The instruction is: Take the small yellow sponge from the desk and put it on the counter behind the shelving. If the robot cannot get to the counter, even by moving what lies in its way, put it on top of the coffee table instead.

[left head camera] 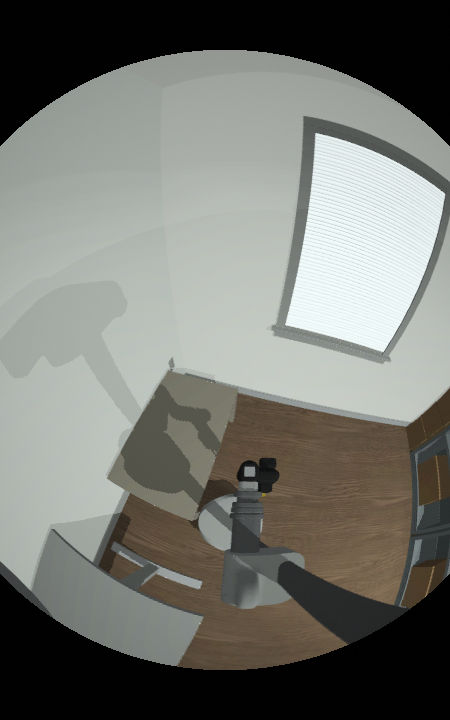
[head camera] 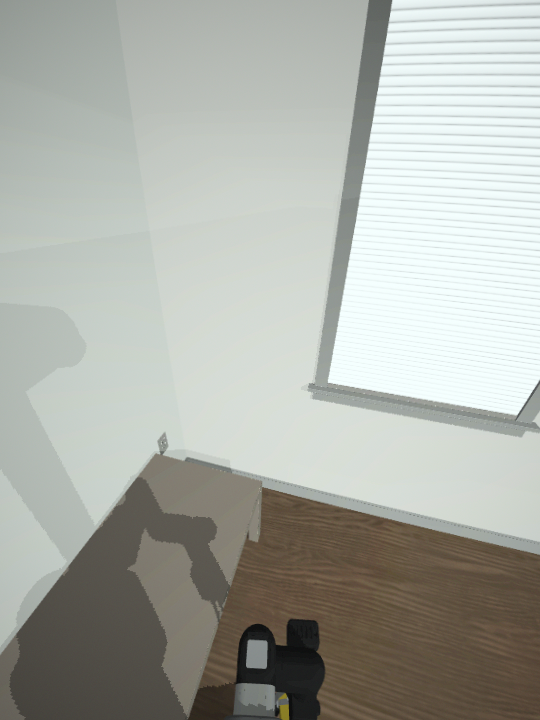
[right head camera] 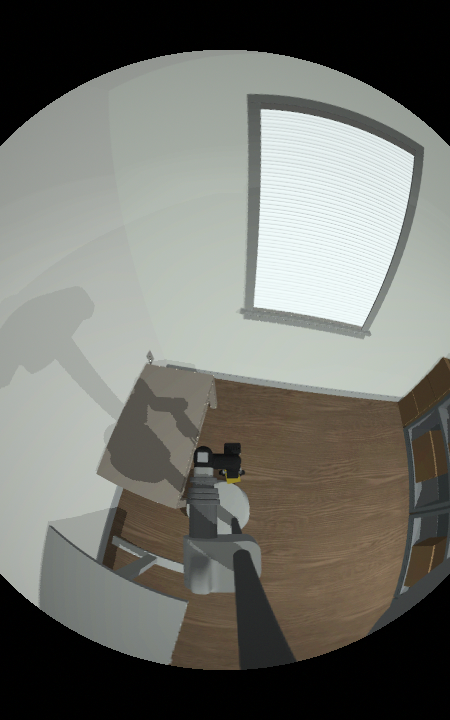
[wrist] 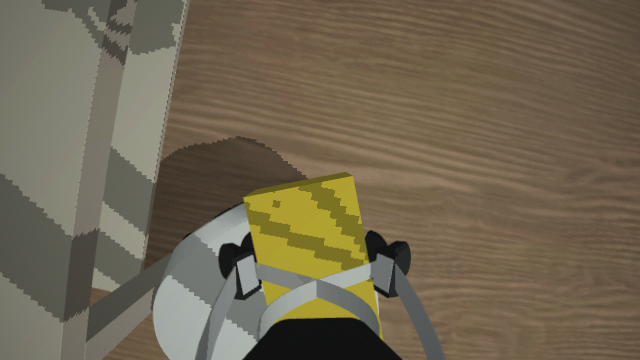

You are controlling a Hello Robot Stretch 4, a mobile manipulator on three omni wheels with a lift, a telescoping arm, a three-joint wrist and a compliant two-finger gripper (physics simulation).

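Frame: origin at the robot's base, x left, y down, z back, level; centimetres.
Seen in the pictures: gripper, fingertip midpoint: [wrist: 314, 251]; robot's base, link origin: [left head camera: 229, 521] [right head camera: 219, 507].
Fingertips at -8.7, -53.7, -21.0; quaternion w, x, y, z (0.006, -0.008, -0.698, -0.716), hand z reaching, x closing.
Offsets run from my fingertips to a thing's top centre, as dx, dy, dz. "pt": to the spot under its first point. Level surfaces: height alone.
The small yellow sponge {+0.0, -4.9, -0.1} [head camera: 283, 708] [left head camera: 263, 494] [right head camera: 233, 480] [wrist: 305, 220] is held between the two fingertips of my gripper [right head camera: 232, 472] [wrist: 314, 251], which is shut on it. Its far end sticks out past the fingers in the wrist view. The beige coffee table {dy +11.4} [head camera: 229, 494] [left head camera: 214, 398] [right head camera: 188, 379] [wrist: 40, 110] stands left of the gripper in the wall corner, with shadows across its top. The gripper is beside its long right edge, over the floor. The grey-white desk [left head camera: 122, 615] [right head camera: 111, 626] shows at the lower left. The counter behind the shelving does not show.
My white round base [left head camera: 212, 523] [right head camera: 243, 504] [wrist: 175, 310] is close to the coffee table's near right corner. Grey shelving with brown boxes [left head camera: 429, 480] [right head camera: 424, 456] stands along the far right. A window {pt -43.3, -92.6, -84.2} [head camera: 441, 232] is in the wall ahead. Wood floor lies between table and shelving.
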